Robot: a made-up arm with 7 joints. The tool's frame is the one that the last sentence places.
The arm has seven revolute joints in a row. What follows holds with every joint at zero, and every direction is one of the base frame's. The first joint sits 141.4 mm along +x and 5.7 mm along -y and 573.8 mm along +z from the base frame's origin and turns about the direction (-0.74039, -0.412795, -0.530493), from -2.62 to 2.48 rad. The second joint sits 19 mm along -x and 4.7 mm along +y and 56.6 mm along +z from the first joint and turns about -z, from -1.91 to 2.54 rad. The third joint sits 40.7 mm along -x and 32.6 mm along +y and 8.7 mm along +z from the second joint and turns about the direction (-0.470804, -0.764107, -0.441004), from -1.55 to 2.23 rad. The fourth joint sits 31.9 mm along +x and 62.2 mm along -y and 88.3 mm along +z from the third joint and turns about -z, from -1.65 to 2.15 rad. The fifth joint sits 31.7 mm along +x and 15.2 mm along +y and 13.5 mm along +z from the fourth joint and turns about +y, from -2.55 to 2.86 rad. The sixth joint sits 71.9 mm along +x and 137.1 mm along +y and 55.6 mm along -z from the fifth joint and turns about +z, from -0.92 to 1.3 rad. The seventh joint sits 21 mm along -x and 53.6 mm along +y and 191.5 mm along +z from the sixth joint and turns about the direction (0.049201, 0.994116, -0.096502), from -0.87 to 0.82 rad. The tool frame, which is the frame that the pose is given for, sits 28.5 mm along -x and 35.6 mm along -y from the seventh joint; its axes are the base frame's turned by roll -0.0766, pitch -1.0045 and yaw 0.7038 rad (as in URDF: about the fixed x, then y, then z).
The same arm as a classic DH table. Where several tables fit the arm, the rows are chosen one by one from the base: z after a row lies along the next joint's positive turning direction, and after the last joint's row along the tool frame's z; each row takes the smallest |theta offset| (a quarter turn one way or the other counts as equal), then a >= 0, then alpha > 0; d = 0 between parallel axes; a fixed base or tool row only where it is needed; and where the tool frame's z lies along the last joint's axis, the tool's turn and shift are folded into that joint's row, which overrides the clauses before.
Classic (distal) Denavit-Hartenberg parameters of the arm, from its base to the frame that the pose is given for. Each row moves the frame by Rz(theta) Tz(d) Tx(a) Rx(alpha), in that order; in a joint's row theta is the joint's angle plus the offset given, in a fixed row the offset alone. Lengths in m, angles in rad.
base (fixed): theta offset -1.0622, d 0.4982, a 0.0738, alpha 2.13
joint 1: theta offset 0, d -0.1255, a -0.0134, alpha 1.0116
joint 2: theta offset -0.51, d -0.0711, a -0.0518, alpha -1.1141
joint 3: theta offset 0, d 0.0332, a 0.0598, alpha 1.1141
joint 4: theta offset -0.5522, d -0.1196, a 0.0317, alpha 1.5708
joint 5: theta offset 0, d 0.1523, a 0.0719, alpha 1.5708
joint 6: theta offset -0.0495, d 0.141, a -0.0236, alpha -1.6674
joint 7: theta offset -0.9441, d 0.0295, a -0.0186, alpha 2.176
tool (fixed): theta offset 0.3524, d 0.0238, a 0, alpha 0
Joint limits (rad, base to tool): -2.62..2.48 -1.91..2.54 -1.55..2.23 -1.65..2.15 -2.55..2.86 -0.92..1.3 -0.87..0.82

